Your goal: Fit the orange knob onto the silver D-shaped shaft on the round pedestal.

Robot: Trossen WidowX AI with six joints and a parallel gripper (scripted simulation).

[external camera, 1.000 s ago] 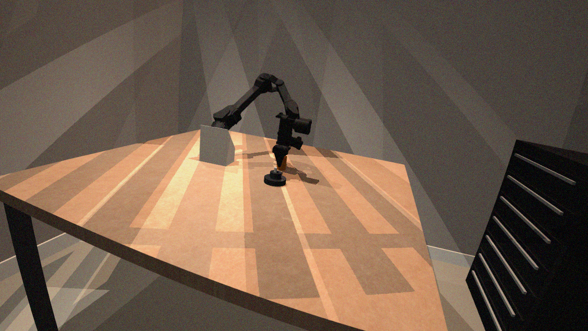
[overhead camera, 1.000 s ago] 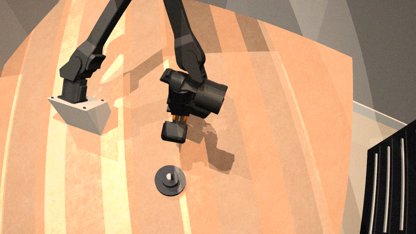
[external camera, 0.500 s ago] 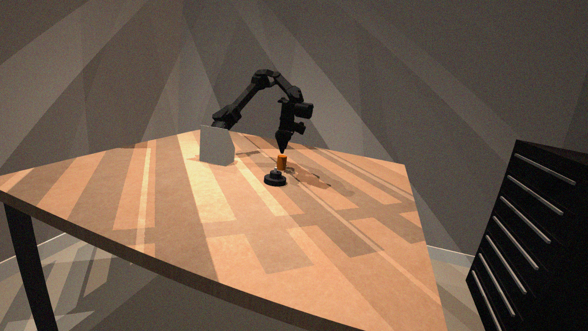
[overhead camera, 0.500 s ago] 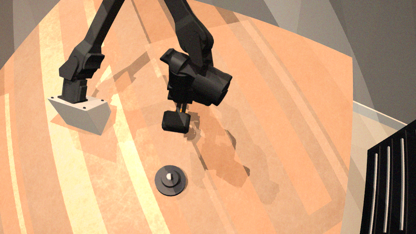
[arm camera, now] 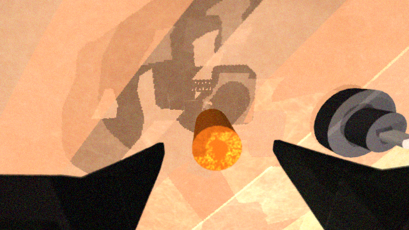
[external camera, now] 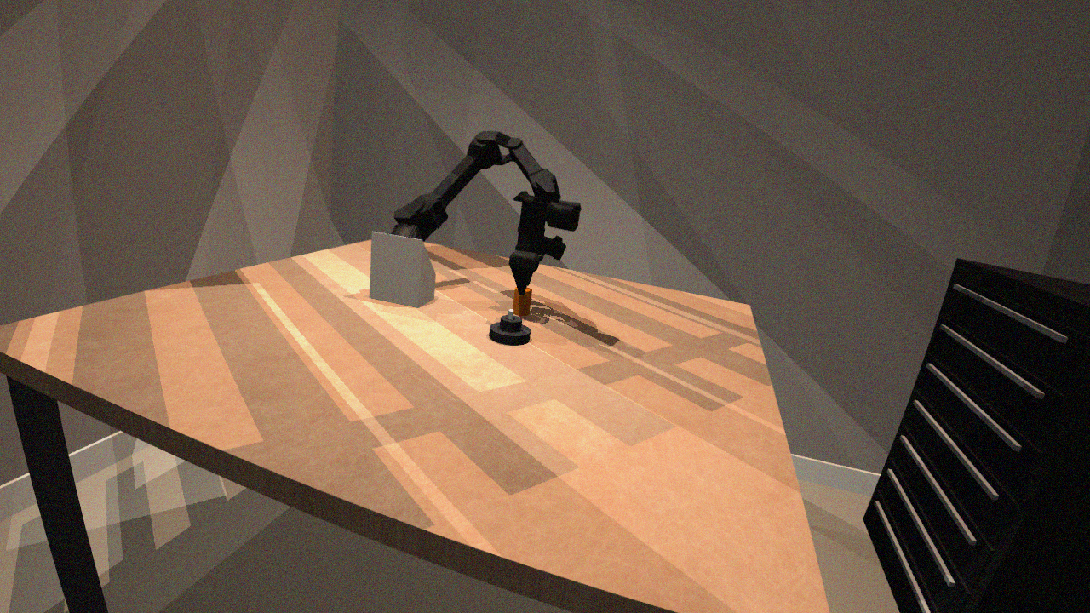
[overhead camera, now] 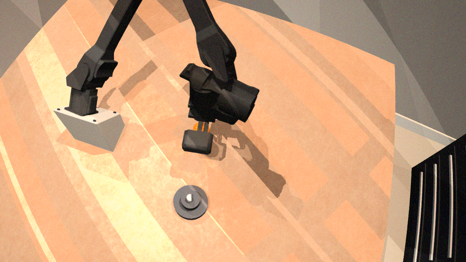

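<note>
The orange knob is 1 cm below my gripper tip. From my gripper tip the other things lie so: round pedestal: 17 cm to the right, 4 cm ahead, 3 cm below.
</note>
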